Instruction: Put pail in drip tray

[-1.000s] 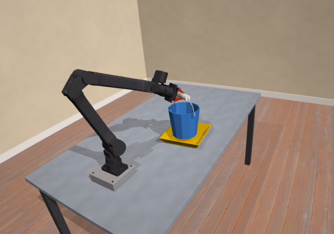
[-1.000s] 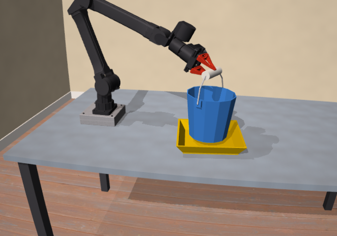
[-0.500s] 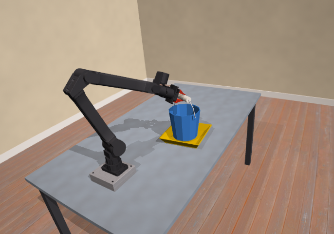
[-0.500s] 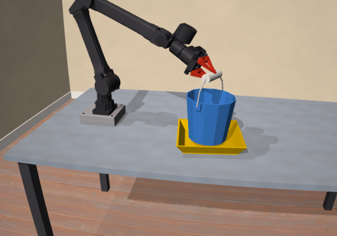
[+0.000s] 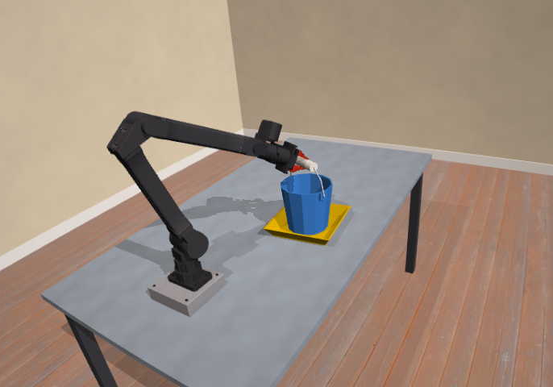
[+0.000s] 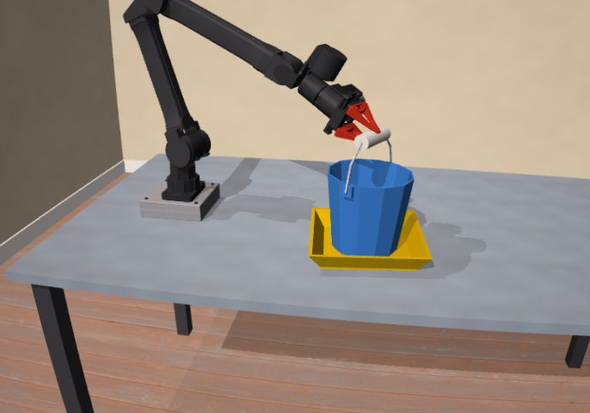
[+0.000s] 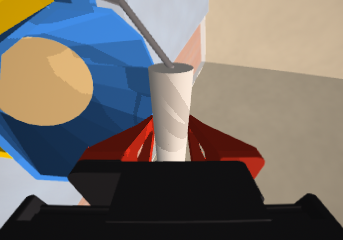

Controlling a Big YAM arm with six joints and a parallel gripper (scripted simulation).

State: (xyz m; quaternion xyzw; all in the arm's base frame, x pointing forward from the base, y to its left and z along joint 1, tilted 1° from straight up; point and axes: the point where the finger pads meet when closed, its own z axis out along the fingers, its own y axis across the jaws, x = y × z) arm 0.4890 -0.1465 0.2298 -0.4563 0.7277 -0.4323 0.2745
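Now: the blue pail 10 cm below my hand. From my hand the other things lie so: pail handle (3 cm below); yellow drip tray (25 cm below).
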